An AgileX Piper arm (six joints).
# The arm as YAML. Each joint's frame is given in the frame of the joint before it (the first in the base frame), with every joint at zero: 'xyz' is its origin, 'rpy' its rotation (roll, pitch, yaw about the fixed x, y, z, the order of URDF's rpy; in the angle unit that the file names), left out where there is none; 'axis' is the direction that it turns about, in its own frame. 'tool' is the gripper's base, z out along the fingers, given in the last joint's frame.
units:
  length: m
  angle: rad
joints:
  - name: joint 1
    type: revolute
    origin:
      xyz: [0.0, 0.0, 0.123]
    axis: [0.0, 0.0, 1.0]
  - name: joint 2
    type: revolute
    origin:
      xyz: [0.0, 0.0, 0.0]
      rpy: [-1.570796, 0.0, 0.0]
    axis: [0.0, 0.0, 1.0]
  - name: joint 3
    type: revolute
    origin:
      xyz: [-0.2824, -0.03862, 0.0]
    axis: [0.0, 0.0, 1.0]
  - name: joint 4
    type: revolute
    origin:
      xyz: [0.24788, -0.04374, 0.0]
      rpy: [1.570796, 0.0, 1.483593]
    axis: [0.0, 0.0, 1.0]
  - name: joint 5
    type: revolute
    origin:
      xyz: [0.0, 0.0, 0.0]
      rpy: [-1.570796, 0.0, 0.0]
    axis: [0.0, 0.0, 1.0]
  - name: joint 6
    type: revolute
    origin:
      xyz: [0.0, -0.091, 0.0]
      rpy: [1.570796, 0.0, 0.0]
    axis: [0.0, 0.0, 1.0]
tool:
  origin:
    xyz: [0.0, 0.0, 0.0]
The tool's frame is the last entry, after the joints.
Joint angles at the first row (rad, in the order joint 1, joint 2, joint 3, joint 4, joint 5, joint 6):
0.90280, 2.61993, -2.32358, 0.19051, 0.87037, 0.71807
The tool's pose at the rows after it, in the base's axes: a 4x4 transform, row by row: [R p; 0 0 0 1], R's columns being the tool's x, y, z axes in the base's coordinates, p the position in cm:
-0.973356 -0.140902 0.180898 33.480; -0.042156 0.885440 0.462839 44.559; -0.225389 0.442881 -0.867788 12.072; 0 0 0 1
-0.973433 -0.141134 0.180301 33.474; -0.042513 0.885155 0.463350 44.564; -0.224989 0.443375 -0.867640 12.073; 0 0 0 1
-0.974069 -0.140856 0.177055 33.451; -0.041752 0.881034 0.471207 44.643; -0.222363 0.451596 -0.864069 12.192; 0 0 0 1
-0.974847 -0.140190 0.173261 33.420; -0.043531 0.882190 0.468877 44.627; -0.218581 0.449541 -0.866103 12.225; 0 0 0 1
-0.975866 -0.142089 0.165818 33.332; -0.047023 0.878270 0.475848 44.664; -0.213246 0.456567 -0.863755 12.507; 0 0 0 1
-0.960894 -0.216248 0.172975 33.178; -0.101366 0.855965 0.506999 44.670; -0.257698 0.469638 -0.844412 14.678; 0 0 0 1
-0.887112 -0.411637 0.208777 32.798; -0.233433 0.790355 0.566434 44.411; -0.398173 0.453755 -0.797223 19.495; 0 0 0 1
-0.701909 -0.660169 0.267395 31.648; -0.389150 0.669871 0.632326 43.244; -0.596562 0.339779 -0.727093 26.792; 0 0 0 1
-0.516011 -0.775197 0.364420 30.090; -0.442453 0.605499 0.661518 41.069; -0.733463 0.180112 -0.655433 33.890; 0 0 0 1
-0.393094 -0.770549 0.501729 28.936; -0.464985 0.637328 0.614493 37.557; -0.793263 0.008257 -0.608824 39.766; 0 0 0 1
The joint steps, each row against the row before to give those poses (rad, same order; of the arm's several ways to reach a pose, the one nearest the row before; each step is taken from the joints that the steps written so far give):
0.00000, 0.00002, -0.00004, 0.00000, -0.00087, 0.00000
0.00001, 0.00000, 0.00002, 0.00104, -0.00001, -0.00079
-0.00001, -0.00004, -0.00339, 0.01008, -0.00101, -0.00407
0.00001, 0.00002, -0.00209, 0.00086, 0.00684, 0.00002
-0.00001, -0.00457, -0.00104, 0.01263, 0.00499, -0.00770
0.00001, -0.03899, 0.00006, 0.01710, 0.00561, -0.07465
0.00117, -0.08685, 0.00000, 0.01008, 0.00295, -0.18794
0.00484, -0.13640, 0.00000, -0.01488, 0.01933, -0.25911
0.00964, -0.14048, 0.00005, -0.08723, 0.02136, -0.12519
0.00095, -0.12870, -0.00082, -0.17183, 0.05961, -0.01055

